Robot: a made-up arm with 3 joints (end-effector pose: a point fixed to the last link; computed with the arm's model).
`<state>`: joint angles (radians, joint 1 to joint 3).
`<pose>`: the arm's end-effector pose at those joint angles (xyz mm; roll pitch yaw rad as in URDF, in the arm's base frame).
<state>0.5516 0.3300 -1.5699</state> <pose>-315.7 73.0 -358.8 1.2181 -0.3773 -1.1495</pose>
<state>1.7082 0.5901 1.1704</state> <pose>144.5 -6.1 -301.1 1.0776 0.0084 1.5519</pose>
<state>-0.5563 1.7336 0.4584</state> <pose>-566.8 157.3 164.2 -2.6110 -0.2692 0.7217</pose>
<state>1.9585 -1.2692 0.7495</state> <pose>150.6 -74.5 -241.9 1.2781 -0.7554 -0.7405</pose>
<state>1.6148 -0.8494 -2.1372</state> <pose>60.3 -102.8 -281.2 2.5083 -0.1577 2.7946</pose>
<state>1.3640 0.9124 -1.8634</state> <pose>48.4 76.7 -359.0 2.1413 -0.4290 -1.3568</pose>
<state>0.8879 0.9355 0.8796</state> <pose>-223.3 80.1 -383.2 1.8923 -0.2858 1.5110</pose>
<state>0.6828 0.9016 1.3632</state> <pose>-306.3 78.1 -357.0 2.0706 -0.4136 1.9063</pose>
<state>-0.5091 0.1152 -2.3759</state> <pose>-591.3 57.6 25.9 0.0271 -0.6696 -0.9328</pose>
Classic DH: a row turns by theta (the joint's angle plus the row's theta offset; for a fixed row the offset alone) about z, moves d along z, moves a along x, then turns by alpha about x. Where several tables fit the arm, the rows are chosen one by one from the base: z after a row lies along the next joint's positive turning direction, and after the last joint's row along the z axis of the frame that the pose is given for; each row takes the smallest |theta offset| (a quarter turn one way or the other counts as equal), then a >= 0, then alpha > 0; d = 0 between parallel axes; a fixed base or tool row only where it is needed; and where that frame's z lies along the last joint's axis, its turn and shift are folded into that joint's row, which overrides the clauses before.
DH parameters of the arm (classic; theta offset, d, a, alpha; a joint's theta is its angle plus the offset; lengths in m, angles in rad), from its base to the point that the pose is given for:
base (fixed): -0.147 0.0779 -0.1348 1.5938
joint 1: 1.5674 -0.0673 -0.1595 1.7177
joint 2: 0.8279 -0.2718 -0.0264 0.5922
joint 3: -0.9488 -0.1636 0.0097 -1.7754
tool (fixed): -2.8679 -0.0308 0 0

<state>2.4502 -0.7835 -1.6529</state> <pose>271.5 -131.1 2.7 2.6955 0.3365 -3.0941</pose>
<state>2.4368 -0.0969 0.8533</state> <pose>310.0 -70.7 -25.8 0.2759 -0.7382 1.0111</pose>
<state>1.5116 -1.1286 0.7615</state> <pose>-5.1 -49.3 -338.5 1.0207 -0.3373 -0.4415</pose>
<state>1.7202 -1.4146 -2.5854</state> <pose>20.0 -92.0 -268.2 2.2333 0.1895 1.8692</pose>
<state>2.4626 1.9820 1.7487</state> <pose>314.1 34.9 -38.3 1.9981 0.8579 -2.5923</pose>
